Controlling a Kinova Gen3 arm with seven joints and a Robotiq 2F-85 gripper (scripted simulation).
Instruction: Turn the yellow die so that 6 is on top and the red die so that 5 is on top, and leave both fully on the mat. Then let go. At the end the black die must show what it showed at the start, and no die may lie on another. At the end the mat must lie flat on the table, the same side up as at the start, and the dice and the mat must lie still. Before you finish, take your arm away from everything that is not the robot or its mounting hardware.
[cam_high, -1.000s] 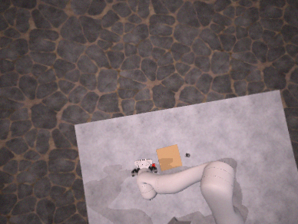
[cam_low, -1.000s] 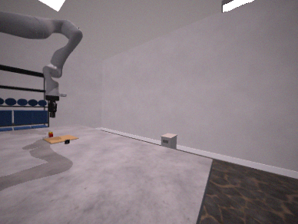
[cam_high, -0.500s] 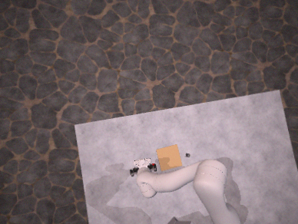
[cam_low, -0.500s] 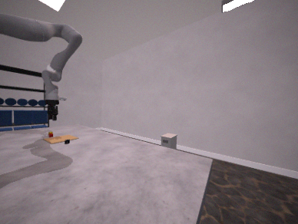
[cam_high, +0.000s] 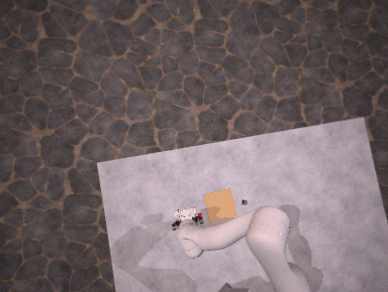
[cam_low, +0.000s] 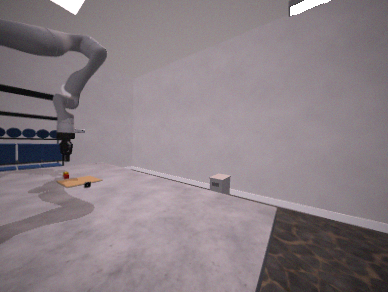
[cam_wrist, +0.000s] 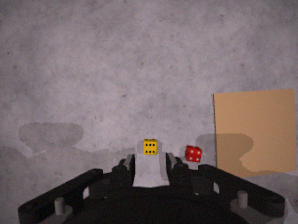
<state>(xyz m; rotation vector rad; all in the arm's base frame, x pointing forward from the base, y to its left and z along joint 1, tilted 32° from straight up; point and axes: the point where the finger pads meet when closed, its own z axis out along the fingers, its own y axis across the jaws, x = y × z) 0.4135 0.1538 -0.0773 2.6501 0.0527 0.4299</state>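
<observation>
The yellow die lies 9 cm below my hand. From my hand the other things lie so: tan mat 18 cm to the right, 10 cm below; then red die 9 cm below, 7 cm to the right, 2 cm behind; then black die 29 cm to the right, 9 cm below, 1 cm behind.
</observation>
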